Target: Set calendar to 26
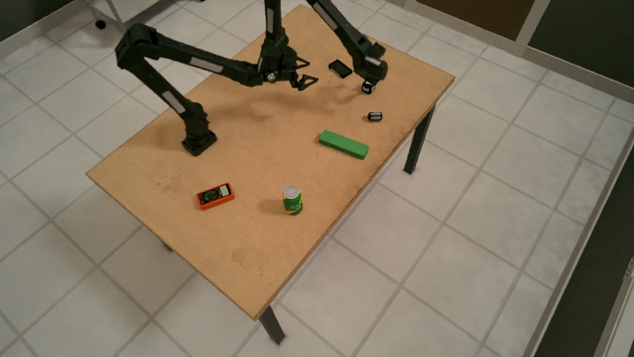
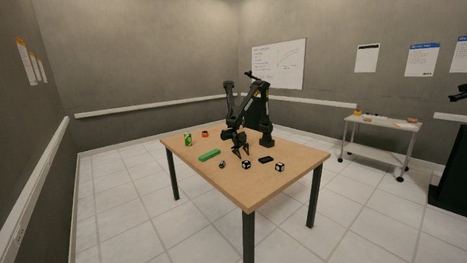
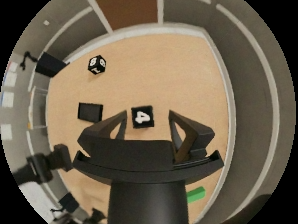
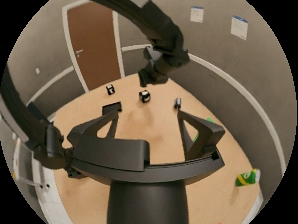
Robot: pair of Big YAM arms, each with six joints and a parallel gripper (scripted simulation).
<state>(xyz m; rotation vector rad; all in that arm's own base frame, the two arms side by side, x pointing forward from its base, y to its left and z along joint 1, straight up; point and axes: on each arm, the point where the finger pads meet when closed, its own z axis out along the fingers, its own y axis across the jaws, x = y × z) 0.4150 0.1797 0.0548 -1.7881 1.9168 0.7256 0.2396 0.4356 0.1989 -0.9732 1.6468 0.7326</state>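
Now: the black calendar cube 2 cm behind my left hand and 7 cm below it.
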